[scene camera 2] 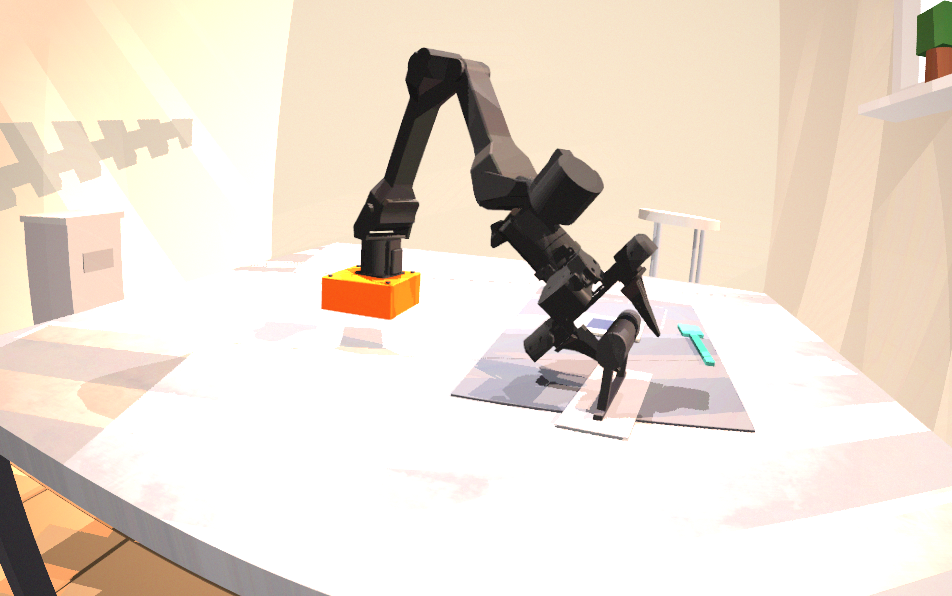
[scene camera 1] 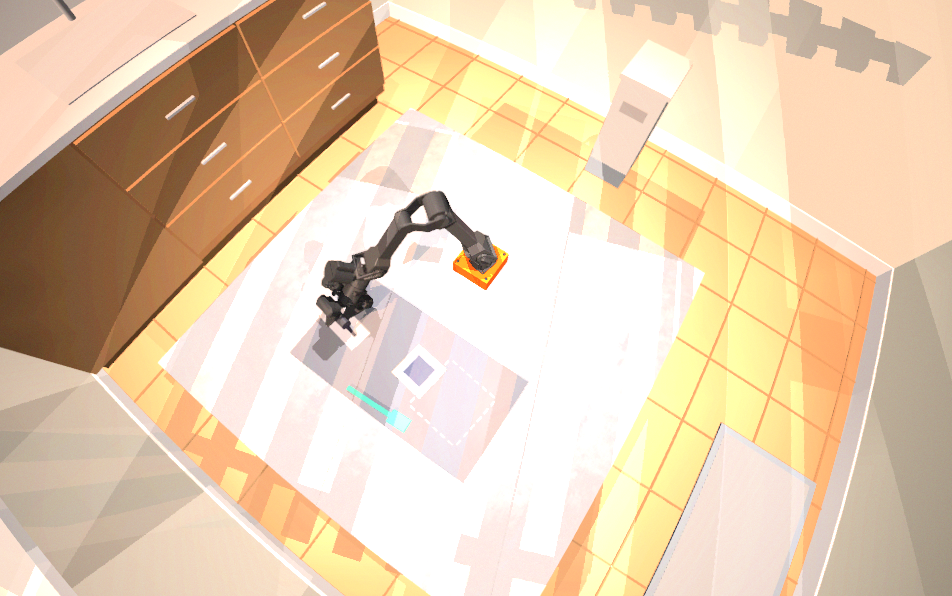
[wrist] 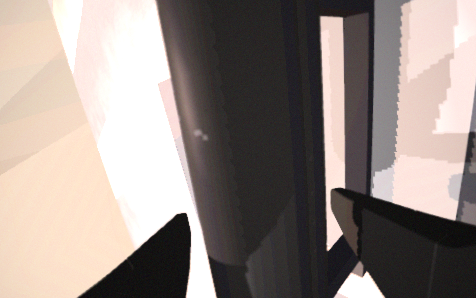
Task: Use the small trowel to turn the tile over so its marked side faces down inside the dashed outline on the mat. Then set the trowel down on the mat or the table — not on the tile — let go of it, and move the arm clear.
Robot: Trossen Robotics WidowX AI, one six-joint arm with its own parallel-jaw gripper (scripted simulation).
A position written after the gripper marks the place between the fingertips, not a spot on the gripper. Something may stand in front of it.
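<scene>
Gripper (scene camera 2: 639, 353) open and holding nothing; the gripper (scene camera 1: 334, 324) is visible again, as is the gripper (wrist: 260, 210). A grey trowel (scene camera 2: 608, 403) is present, with further views of the trowel (scene camera 1: 351, 332) and the trowel (wrist: 274, 111). A grey mat (scene camera 1: 454, 402) is visible, and scene camera 2 shows the mat (scene camera 2: 683, 389) as well. White tile (scene camera 1: 419, 370) visible; in the wrist view the tile is out of frame.
</scene>
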